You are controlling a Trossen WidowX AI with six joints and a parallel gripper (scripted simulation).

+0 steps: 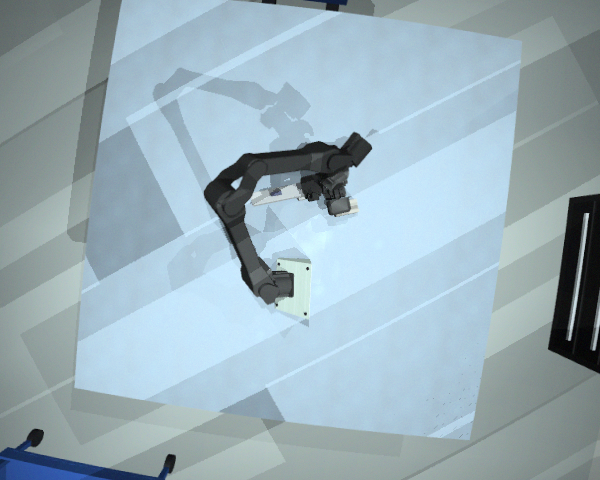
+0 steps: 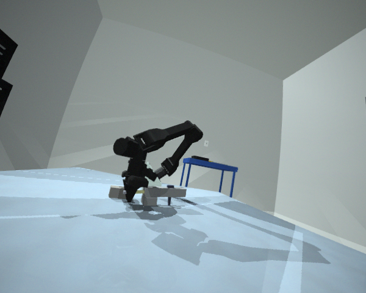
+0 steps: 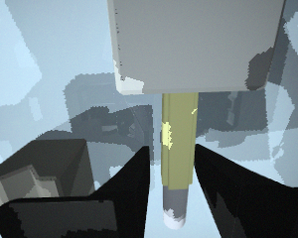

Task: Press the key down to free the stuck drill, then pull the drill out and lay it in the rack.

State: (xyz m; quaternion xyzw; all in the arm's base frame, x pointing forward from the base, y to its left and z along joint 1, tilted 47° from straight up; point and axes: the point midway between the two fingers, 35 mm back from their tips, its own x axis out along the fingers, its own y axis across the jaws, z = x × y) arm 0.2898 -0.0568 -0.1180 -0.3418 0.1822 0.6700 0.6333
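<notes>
Right now my gripper tip is 7 cm past the rack, 4 cm to the left of it and 1 cm below it. From my gripper tip the other things lie so: pale block fixture: 13 cm to the left, 4 cm above, 3 cm behind; dark blue key: 16 cm to the left, 4 cm behind, 4 cm above.
</notes>
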